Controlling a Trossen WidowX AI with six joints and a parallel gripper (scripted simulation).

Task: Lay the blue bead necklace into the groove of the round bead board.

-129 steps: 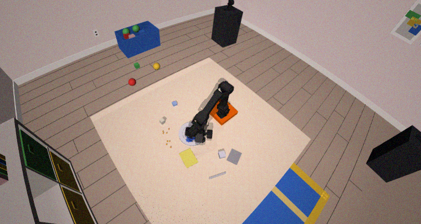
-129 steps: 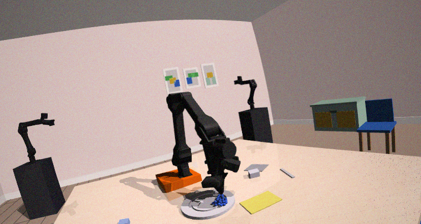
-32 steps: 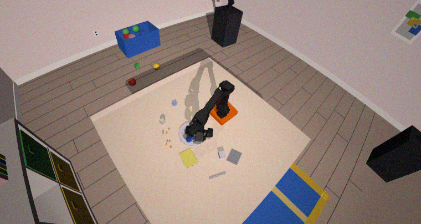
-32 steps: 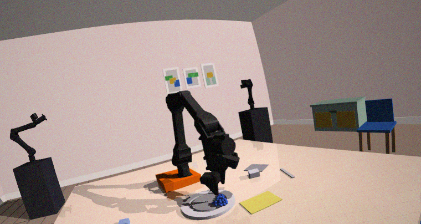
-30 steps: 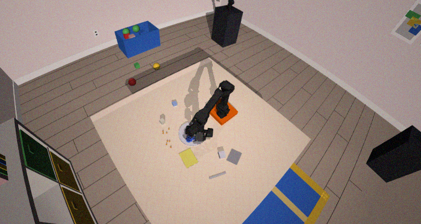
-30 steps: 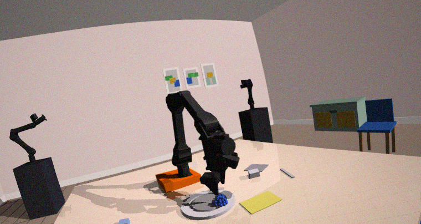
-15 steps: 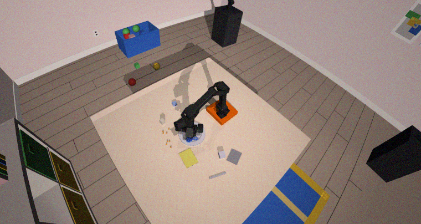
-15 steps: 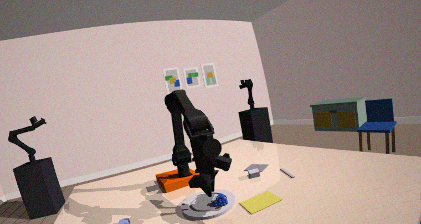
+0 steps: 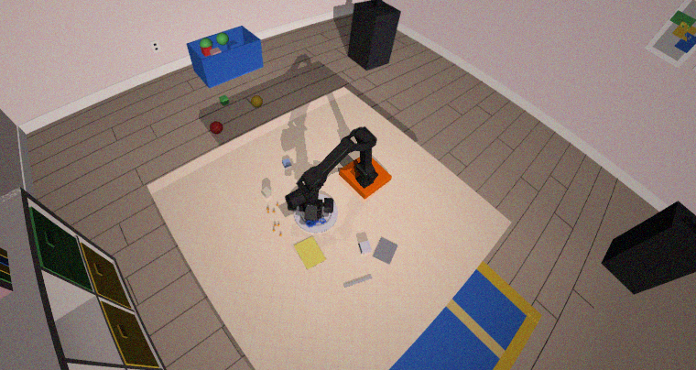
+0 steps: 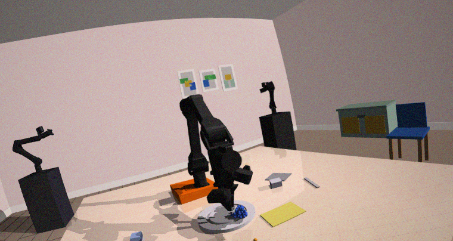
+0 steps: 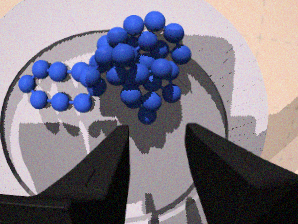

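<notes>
Now: gripper tip 4 cm past the round bead board, 3 cm above it and 1 cm to the left of it. Round my gripper tip: yellow sheet (13 cm to the left, 9 cm ahead, 4 cm below); then small grey block (25 cm to the left, 11 cm behind, 3 cm below); then pale cube (22 cm to the right, 10 cm ahead, 2 cm below).
</notes>
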